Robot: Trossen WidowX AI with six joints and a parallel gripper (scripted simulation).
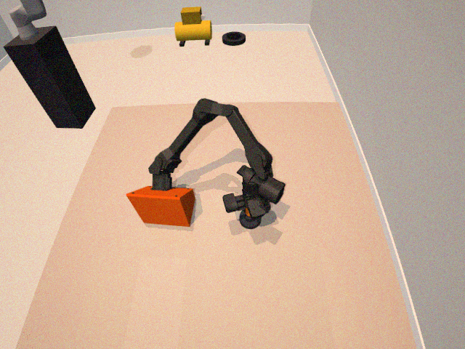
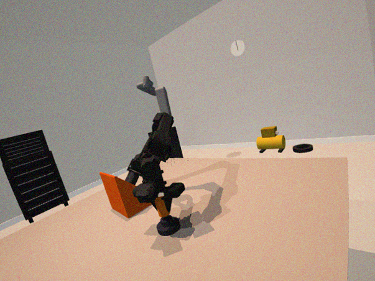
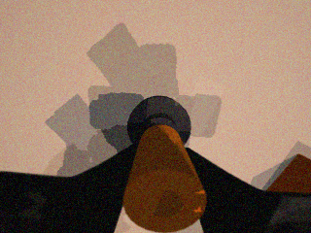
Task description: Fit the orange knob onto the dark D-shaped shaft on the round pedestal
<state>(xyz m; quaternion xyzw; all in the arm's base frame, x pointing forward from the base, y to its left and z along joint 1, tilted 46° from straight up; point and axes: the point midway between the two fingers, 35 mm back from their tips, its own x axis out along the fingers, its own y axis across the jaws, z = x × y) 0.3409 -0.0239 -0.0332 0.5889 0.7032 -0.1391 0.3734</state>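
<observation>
Now: the orange knob 20 mm above my gripper tip. Also, from my gripper tip: dark round pedestal: 40 mm below.
</observation>
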